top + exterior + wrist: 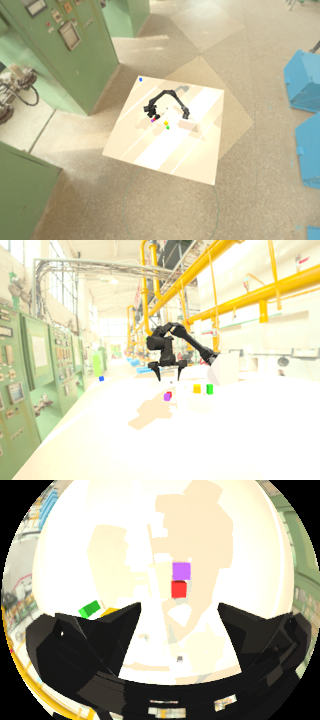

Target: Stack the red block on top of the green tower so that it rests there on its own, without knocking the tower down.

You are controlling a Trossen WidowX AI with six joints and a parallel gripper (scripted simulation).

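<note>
Right now the red block is 70 mm below my gripper tip. Also, from my gripper tip: purple block 70 mm below, 20 mm to the left, 20 mm ahead; yellow block 160 mm behind, 60 mm below; blue block 570 mm to the right, 460 mm ahead, 60 mm below.
</note>
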